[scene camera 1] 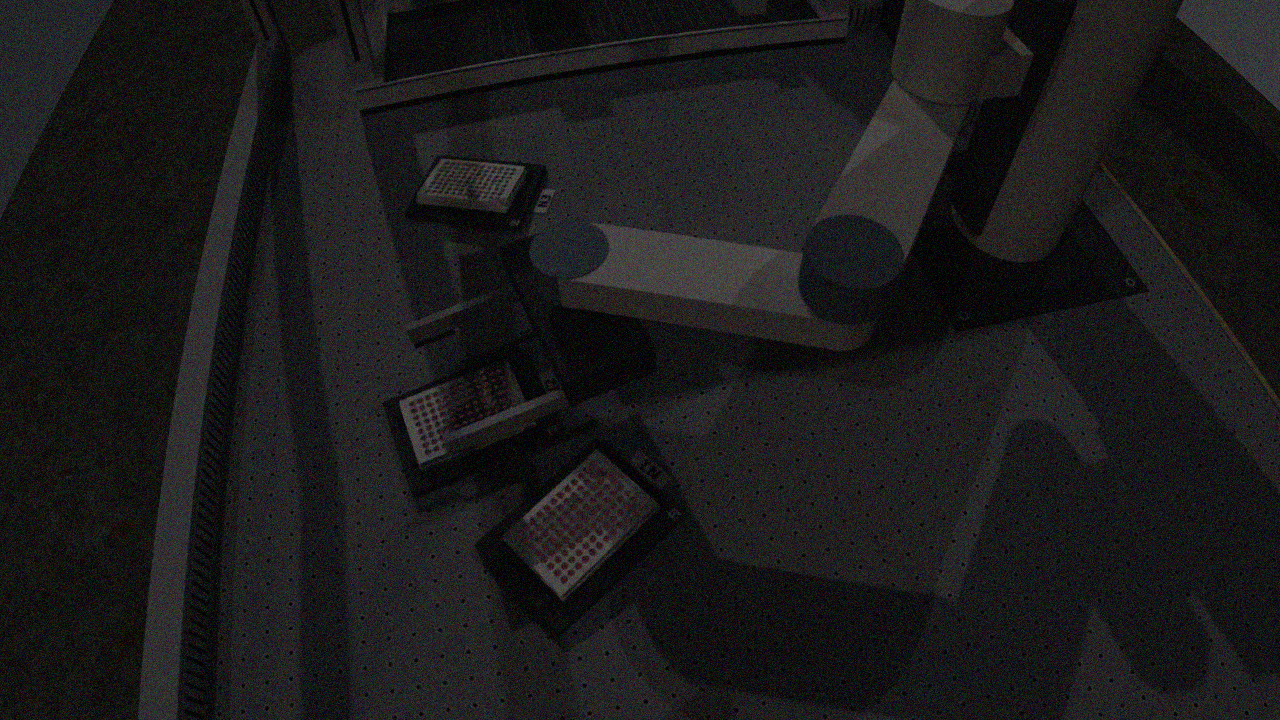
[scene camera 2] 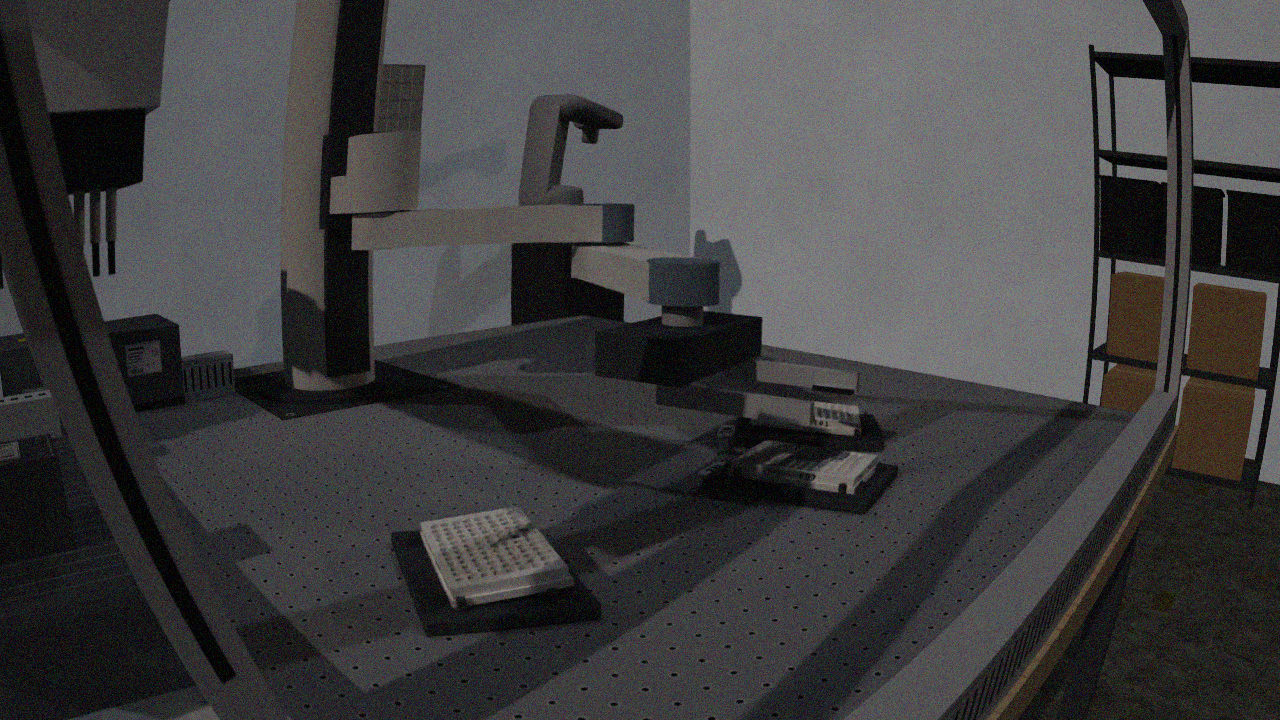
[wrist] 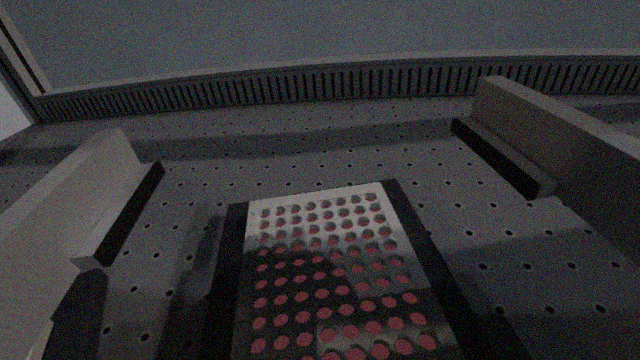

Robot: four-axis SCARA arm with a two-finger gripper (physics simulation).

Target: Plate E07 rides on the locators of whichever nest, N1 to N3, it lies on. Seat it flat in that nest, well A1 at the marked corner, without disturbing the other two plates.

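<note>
My gripper [scene camera 1: 483, 369] [scene camera 2: 805, 394] [wrist: 306, 123] is open and empty, its two plate-like fingers wide apart above the plate in nest N2. That pale plate with red wells [scene camera 1: 427, 425] [scene camera 2: 827, 466] [wrist: 312, 220] lies below the fingers on the dark nest N2 [scene camera 1: 447, 485] [scene camera 2: 836, 501] [wrist: 234, 227]; part of it is hidden or in shadow. Another red-well plate [scene camera 1: 581, 519] [scene camera 2: 839, 416] lies on nest N1 [scene camera 1: 535, 595]. A pale plate [scene camera 1: 471, 183] [scene camera 2: 492, 555] lies on nest N3 [scene camera 1: 429, 214] [scene camera 2: 510, 617]. No plate name is legible, and full seating on the locators cannot be told.
The black gripper body [scene camera 1: 599, 349] [scene camera 2: 680, 349] hangs under the forearm [scene camera 1: 689, 277] [scene camera 2: 617, 264], between N2 and the arm column [scene camera 1: 1065, 134] [scene camera 2: 304, 179]. A slotted rail [scene camera 1: 210, 447] [wrist: 300, 87] runs along the table edge. Broad shadows cross the perforated table.
</note>
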